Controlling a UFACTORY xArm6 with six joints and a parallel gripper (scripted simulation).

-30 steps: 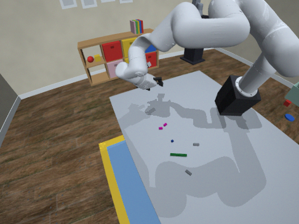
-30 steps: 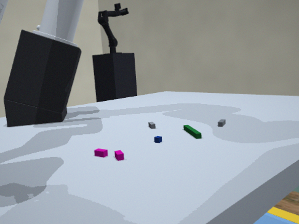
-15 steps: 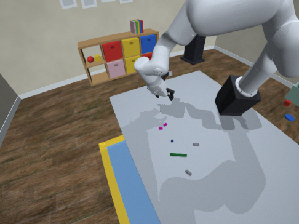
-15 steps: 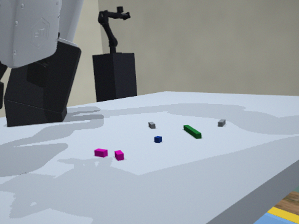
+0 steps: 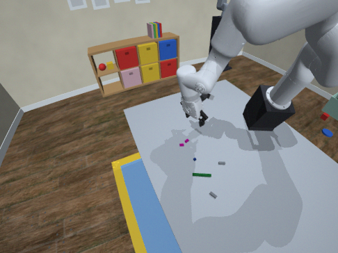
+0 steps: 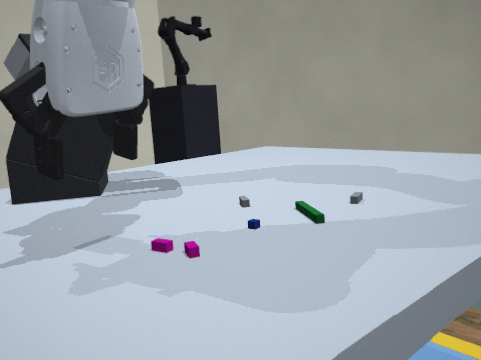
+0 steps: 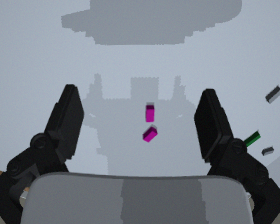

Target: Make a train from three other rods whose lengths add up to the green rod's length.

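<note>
The blue rod is 13 cm to the left of my hand, 10 cm ahead of it and 9 cm below it. Also, from my hand: green rod (21 cm to the left, 13 cm ahead, 9 cm below).
</note>
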